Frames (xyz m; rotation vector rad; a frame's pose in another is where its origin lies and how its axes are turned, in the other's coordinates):
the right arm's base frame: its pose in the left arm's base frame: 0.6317 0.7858 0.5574 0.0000 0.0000 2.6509
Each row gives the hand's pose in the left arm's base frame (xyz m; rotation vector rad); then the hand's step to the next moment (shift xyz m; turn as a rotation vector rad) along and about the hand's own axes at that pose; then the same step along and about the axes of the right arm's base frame.
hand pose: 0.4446 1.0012 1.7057 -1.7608 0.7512 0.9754
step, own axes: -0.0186 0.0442 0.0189 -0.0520 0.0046 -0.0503
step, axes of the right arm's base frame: 0.0463 0.0213 -0.0076 -0.0079 0.0471 0.0546
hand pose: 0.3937 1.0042 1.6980 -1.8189 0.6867 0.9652
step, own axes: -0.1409 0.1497 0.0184 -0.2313 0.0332 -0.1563
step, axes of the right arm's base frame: 0.1571 0.1265 0.0436 0.0191 0.1746 0.2195
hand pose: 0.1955 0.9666 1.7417 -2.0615 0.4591 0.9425
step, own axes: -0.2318 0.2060 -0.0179 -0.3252 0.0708 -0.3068
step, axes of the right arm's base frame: 0.1689 0.2498 0.0747 -0.0353 0.3072 0.3306
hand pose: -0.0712 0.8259 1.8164 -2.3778 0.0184 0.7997
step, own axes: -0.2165 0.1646 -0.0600 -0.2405 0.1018 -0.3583
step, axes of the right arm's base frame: 0.0600 0.2641 0.0649 -0.1339 0.2990 0.2988
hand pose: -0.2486 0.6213 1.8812 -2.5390 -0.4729 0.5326
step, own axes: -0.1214 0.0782 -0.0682 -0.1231 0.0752 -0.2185
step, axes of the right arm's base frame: -0.0172 0.1518 0.0465 -0.1025 0.1720 0.1687
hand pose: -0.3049 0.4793 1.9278 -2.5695 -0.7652 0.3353
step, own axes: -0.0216 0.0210 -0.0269 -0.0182 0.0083 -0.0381
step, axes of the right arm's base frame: -0.0186 0.0321 0.0159 -0.0157 0.0250 0.0313
